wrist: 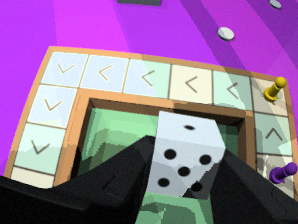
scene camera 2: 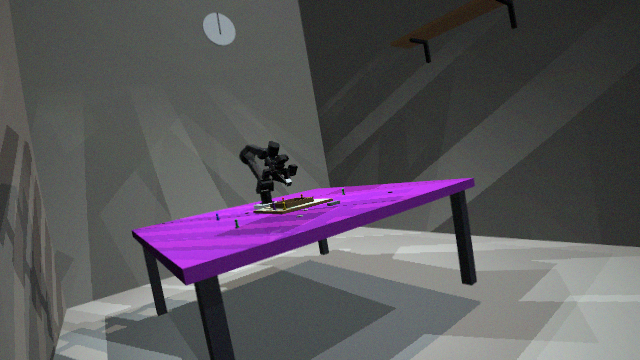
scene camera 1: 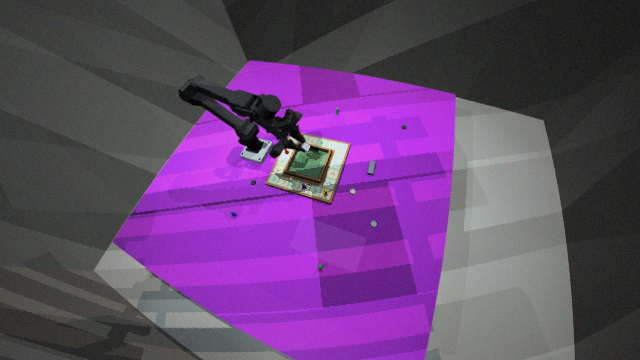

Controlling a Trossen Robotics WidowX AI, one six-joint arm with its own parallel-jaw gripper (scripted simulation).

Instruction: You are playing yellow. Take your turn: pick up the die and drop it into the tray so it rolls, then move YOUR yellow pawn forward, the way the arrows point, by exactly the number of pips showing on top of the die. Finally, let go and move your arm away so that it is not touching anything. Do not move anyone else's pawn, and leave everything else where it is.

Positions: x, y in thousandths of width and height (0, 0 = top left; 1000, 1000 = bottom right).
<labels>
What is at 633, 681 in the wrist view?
A white die.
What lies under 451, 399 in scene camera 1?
My gripper.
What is my gripper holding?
A white die.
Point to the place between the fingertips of my gripper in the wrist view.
616, 676
</labels>
